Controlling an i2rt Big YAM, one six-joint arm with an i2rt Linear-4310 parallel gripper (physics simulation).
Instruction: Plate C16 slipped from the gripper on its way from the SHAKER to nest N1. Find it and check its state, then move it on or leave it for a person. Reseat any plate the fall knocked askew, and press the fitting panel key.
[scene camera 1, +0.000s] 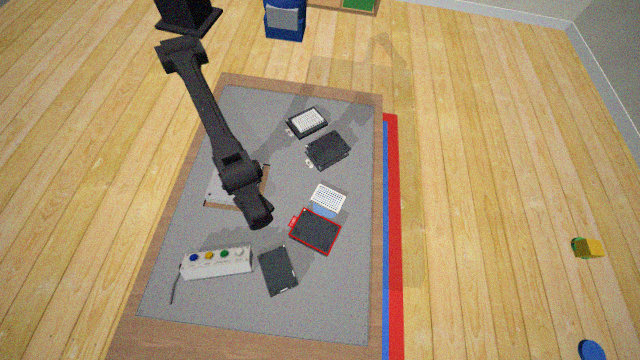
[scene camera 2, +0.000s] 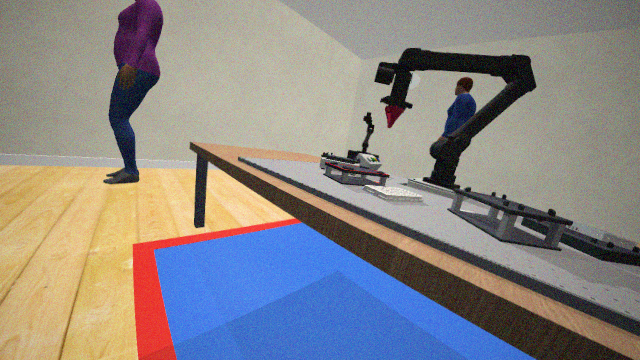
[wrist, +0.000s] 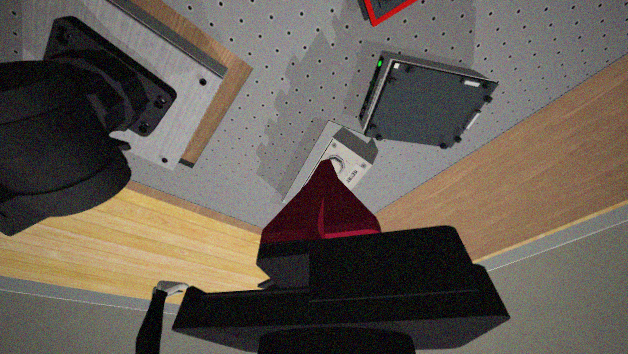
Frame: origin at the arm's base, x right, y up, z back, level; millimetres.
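Where they show: gripper, fingertip midpoint: (scene camera 2: 389, 128) (wrist: 327, 166); arm's base, link origin: (scene camera 2: 440, 185) (wrist: 116, 82).
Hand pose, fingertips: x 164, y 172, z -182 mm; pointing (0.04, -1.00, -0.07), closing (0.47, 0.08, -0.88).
Things, the pixels of their top centre, and the offset from my fingertips. "spot": a spot on its surface instead.
- panel, top centre: (wrist: 325, 207) (scene camera 1: 214, 260) (scene camera 2: 370, 154) dx +157, dy -113, dz +116 mm
- blue key, top centre: (scene camera 1: 192, 257) dx +166, dy -122, dz +194 mm
- yellow key, top centre: (scene camera 1: 208, 255) dx +146, dy -122, dz +148 mm
- green key, top centre: (scene camera 1: 223, 253) dx +127, dy -122, dz +102 mm
- blue spill, top centre: (scene camera 1: 325, 204) dx -165, dy -196, dz -189 mm
- dark nest N1, top centre: (scene camera 2: 505, 196) (scene camera 1: 328, 145) dx -404, dy -133, dz -137 mm
- nest N2, surface spot: (scene camera 1: 303, 136) spot: dx -453, dy -182, dz -12 mm
- shaker, surface spot: (wrist: 430, 105) (scene camera 1: 280, 268) spot: dx +122, dy -142, dz -94 mm
My gripper (scene camera 2: 390, 125) (wrist: 327, 166) is shut and empty, pointing down above the table; in scene camera 1 the arm hides its fingers. In the wrist view its tips overlap the white key of the panel (scene camera 1: 216, 268) (scene camera 2: 368, 161) (wrist: 346, 150). The blue key (scene camera 1: 193, 257), yellow key (scene camera 1: 209, 255) and green key (scene camera 1: 224, 253) show too. A white plate (scene camera 1: 328, 197) (scene camera 2: 393, 193) lies on the mat beside a blue spill (scene camera 1: 323, 210). The dark nest N1 (scene camera 1: 327, 150) (scene camera 2: 510, 205) holds no plate. Another white plate (scene camera 1: 307, 120) sits in nest N2 (scene camera 1: 303, 136); its exact seating is unclear. The shaker (scene camera 1: 278, 270) (wrist: 430, 105) is bare, its light green.
A red-rimmed stand (scene camera 1: 315, 231) (scene camera 2: 356, 173) is between the spill and the shaker. The arm's base plate (wrist: 192, 100) is left in the wrist view. A person in purple (scene camera 2: 140, 35) and a person in blue (scene camera 2: 461, 111) stand beyond the table.
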